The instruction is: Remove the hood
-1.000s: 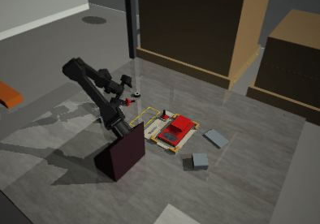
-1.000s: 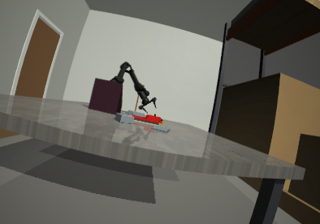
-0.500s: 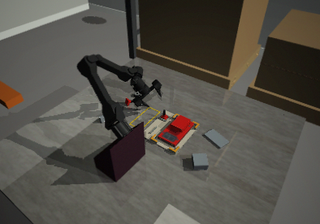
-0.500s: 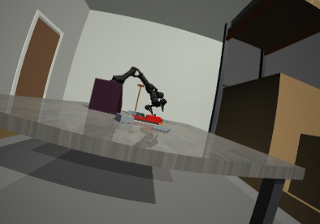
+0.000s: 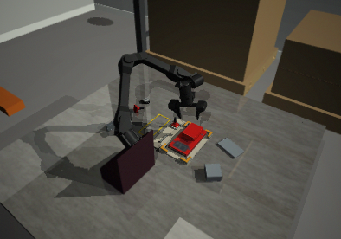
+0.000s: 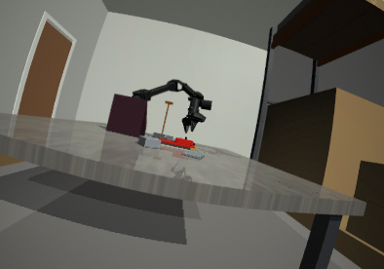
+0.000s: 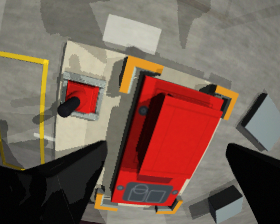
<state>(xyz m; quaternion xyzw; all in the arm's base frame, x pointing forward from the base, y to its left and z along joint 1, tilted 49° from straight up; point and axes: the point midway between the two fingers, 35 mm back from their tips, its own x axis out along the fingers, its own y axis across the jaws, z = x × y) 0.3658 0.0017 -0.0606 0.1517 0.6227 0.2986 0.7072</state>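
The red hood lies 20 mm behind my gripper tip, 30 mm to the right of it and 50 mm below it. The rest, counted from my gripper tip: black wheel: 80 mm ahead, 350 mm to the left, 80 mm below.
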